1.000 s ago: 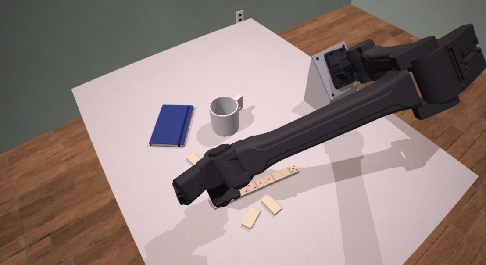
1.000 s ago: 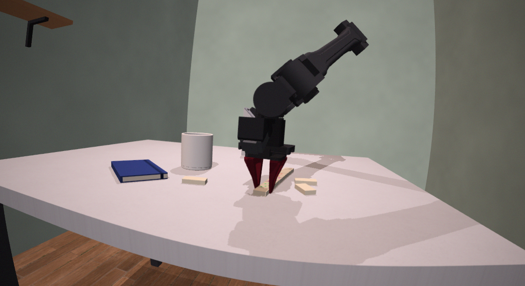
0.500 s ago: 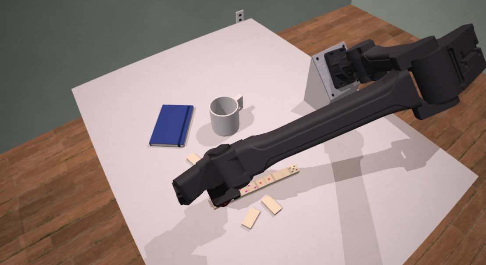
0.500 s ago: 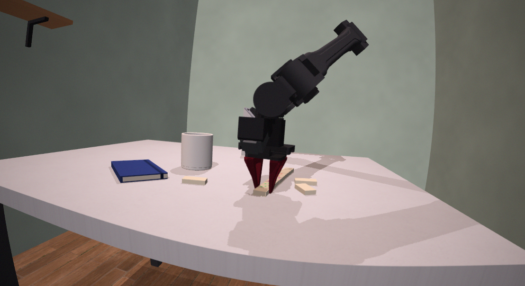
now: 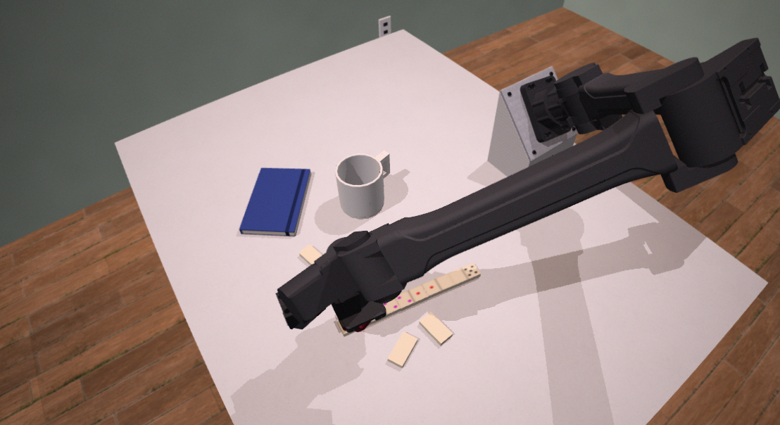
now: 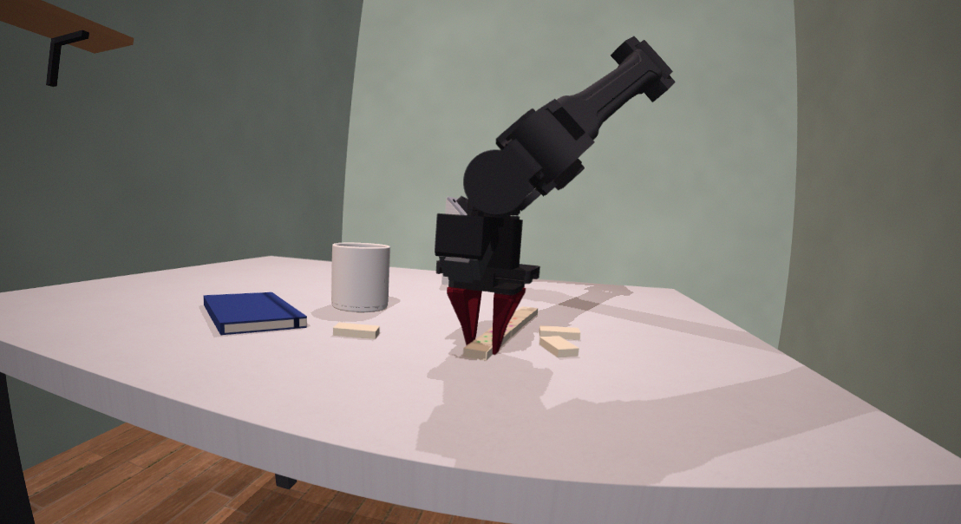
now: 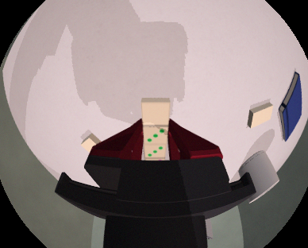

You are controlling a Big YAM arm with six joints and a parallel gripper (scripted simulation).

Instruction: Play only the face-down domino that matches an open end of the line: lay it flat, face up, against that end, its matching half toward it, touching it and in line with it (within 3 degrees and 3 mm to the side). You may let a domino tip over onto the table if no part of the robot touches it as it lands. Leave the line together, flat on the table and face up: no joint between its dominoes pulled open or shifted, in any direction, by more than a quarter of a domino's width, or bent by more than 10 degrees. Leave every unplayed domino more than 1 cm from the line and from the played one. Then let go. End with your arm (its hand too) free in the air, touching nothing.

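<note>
My gripper is now right at the domino. Round my hand: white mug 140 mm behind, 230 mm to the right, 30 mm above; then blue notebook 10 mm ahead, 330 mm to the right.
</note>
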